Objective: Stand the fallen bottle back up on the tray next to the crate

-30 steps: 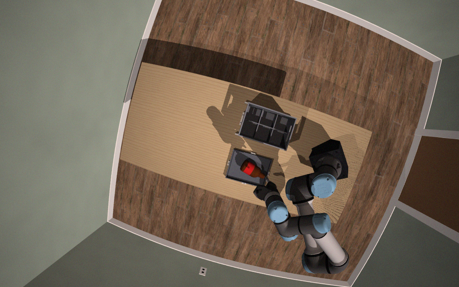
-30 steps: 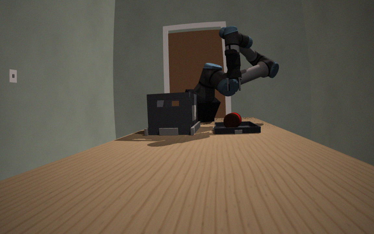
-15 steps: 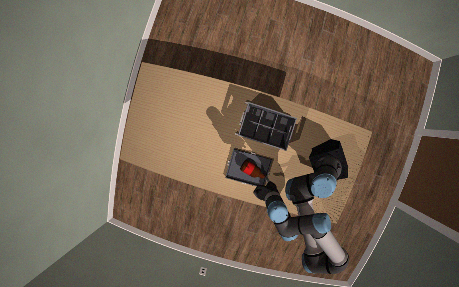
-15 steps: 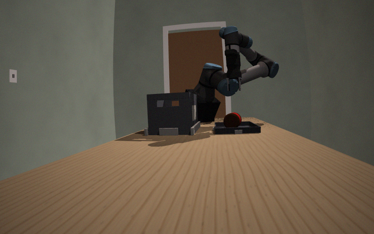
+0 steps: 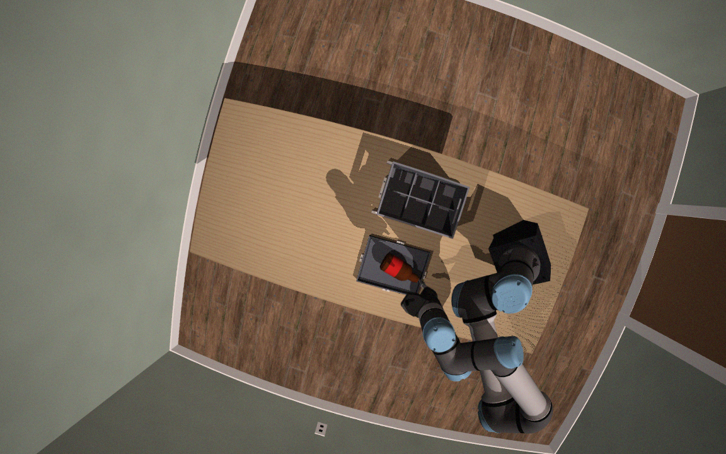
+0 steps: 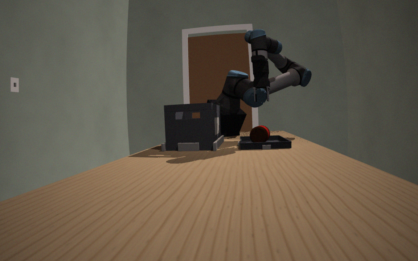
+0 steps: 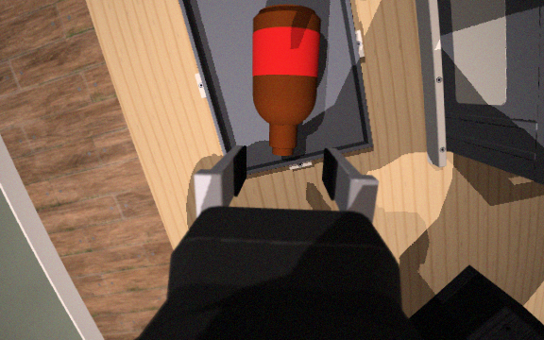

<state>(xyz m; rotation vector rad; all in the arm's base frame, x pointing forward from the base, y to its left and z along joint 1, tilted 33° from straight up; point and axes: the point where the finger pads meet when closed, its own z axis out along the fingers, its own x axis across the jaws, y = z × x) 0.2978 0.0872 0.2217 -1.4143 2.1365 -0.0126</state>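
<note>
My hand is 50 mm short of the bottle, 10 mm to the left of it and 160 mm above it. Also, from my hand: dark crate 50 mm ahead, 300 mm to the right, 120 mm below; then dark tray 80 mm ahead, 10 mm to the right, 190 mm below.
</note>
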